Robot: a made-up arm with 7 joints.
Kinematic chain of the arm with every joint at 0, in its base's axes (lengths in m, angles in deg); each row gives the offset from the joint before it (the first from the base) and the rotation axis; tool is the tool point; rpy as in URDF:
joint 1: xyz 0 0 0.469 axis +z
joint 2: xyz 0 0 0 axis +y
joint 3: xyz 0 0 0.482 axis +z
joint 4: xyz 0.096 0 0 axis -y
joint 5: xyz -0.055 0 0.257 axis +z
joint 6: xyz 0 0 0 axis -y
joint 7: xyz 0.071 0 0 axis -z
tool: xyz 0 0 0 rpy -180 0 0
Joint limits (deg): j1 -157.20..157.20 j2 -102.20..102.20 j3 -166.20..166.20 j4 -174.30..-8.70 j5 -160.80..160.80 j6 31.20..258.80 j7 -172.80..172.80
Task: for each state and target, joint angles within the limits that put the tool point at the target. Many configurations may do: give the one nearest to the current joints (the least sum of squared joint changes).
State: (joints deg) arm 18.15 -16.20 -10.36 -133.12 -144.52 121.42 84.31
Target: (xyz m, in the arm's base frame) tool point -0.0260 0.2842 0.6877
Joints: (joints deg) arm 60.23 1.34 30.51 -148.87 -140.96 123.91 84.31
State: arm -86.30 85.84 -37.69 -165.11 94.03 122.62 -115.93
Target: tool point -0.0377 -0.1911 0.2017
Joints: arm -73.27 96.57 -13.44 -159.03 93.53 116.35 -115.93
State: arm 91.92 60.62 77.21 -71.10 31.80 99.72 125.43
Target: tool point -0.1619 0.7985 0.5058
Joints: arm 84.46 80.34 70.36 -40.85 30.57 104.17 125.43
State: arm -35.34 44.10 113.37 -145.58 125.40 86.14 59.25
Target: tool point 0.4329 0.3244 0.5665
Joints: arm -12.09 70.81 86.03 -120.06 125.92 86.39 59.25
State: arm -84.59 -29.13 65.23 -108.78 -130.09 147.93 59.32
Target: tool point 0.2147 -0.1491 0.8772
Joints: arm -99.60 -22.71 35.38 -122.51 -136.23 149.36 59.32
